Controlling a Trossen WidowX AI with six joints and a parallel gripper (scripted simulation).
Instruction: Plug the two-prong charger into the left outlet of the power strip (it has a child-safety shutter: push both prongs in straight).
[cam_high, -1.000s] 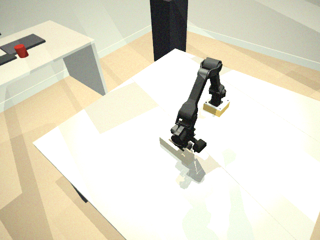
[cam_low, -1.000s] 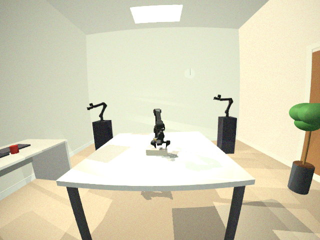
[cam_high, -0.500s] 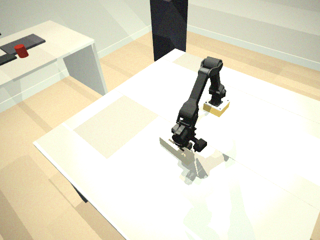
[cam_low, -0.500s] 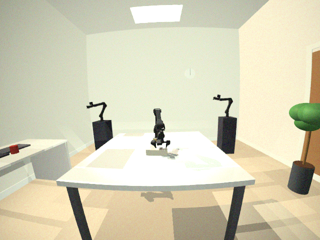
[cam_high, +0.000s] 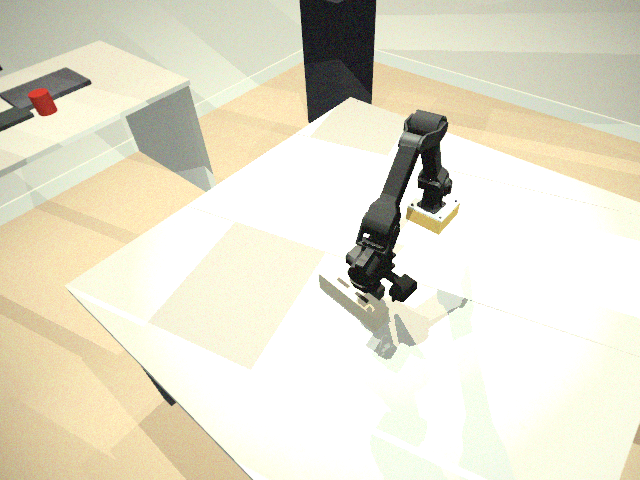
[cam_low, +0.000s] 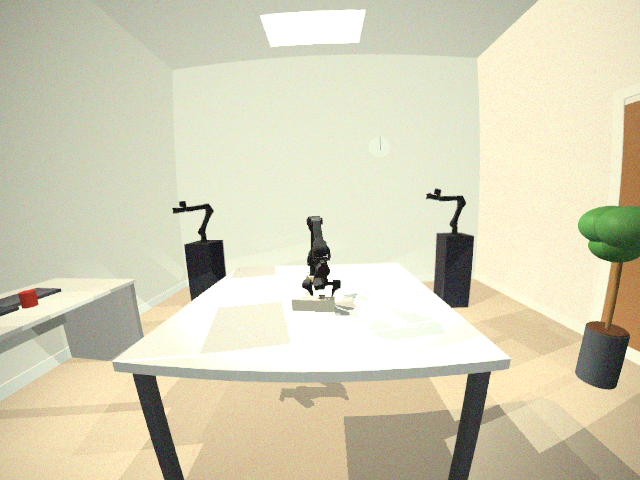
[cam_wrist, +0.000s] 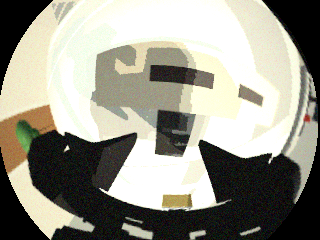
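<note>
The dark two-prong charger is 4 cm ahead of my gripper tip and 1 cm above it.
</note>
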